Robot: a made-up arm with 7 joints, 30 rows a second.
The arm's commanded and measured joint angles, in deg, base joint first. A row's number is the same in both.
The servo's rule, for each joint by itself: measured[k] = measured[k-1] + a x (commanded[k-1-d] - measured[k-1]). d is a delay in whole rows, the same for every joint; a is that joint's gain. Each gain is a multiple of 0.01, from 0.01 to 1. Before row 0 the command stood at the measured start. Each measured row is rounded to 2 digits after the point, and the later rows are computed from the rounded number. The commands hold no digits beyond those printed.
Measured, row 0: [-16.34 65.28 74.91 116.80 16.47 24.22 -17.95]
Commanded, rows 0 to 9: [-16.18 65.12 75.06 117.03 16.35 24.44 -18.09]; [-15.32 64.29 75.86 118.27 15.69 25.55 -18.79]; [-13.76 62.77 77.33 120.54 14.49 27.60 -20.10]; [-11.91 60.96 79.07 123.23 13.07 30.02 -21.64]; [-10.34 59.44 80.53 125.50 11.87 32.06 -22.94]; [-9.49 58.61 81.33 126.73 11.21 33.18 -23.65]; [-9.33 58.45 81.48 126.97 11.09 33.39 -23.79]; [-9.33 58.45 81.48 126.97 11.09 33.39 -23.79]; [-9.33 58.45 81.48 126.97 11.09 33.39 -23.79]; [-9.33 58.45 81.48 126.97 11.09 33.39 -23.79]
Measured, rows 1 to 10: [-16.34 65.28 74.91 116.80 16.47 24.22 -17.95]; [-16.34 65.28 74.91 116.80 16.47 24.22 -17.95]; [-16.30 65.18 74.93 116.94 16.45 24.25 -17.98]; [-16.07 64.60 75.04 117.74 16.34 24.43 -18.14]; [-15.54 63.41 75.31 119.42 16.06 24.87 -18.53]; [-14.71 61.82 75.76 121.71 15.61 25.59 -19.15]; [-13.70 60.27 76.33 123.98 15.05 26.50 -19.91]; [-12.73 59.19 76.93 125.63 14.47 27.44 -20.66]; [-11.95 58.71 77.48 126.43 13.96 28.27 -21.29]; [-11.35 58.54 77.96 126.75 13.53 28.99 -21.79]
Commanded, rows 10 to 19: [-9.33 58.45 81.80 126.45 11.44 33.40 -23.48]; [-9.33 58.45 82.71 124.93 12.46 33.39 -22.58]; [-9.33 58.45 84.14 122.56 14.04 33.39 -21.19]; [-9.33 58.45 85.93 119.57 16.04 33.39 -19.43]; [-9.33 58.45 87.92 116.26 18.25 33.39 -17.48]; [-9.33 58.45 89.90 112.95 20.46 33.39 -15.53]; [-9.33 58.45 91.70 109.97 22.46 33.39 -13.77]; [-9.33 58.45 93.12 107.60 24.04 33.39 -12.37]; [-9.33 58.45 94.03 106.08 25.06 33.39 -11.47]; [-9.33 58.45 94.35 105.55 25.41 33.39 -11.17]
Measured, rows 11 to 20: [-10.89 58.48 78.38 126.88 13.16 29.61 -22.19]; [-10.53 58.46 78.75 126.93 12.85 30.14 -22.51]; [-10.25 58.45 79.12 126.64 12.64 30.60 -22.70]; [-10.04 58.45 79.55 125.61 12.61 30.99 -22.68]; [-9.88 58.45 80.10 123.78 12.82 31.33 -22.38]; [-9.75 58.45 80.80 121.25 13.30 31.62 -21.79]; [-9.65 58.45 81.65 118.26 14.04 31.87 -20.93]; [-9.58 58.45 82.64 115.07 15.00 32.08 -19.85]; [-9.52 58.45 83.73 112.01 16.12 32.26 -18.63]; [-9.48 58.45 84.86 109.36 17.31 32.42 -17.38]
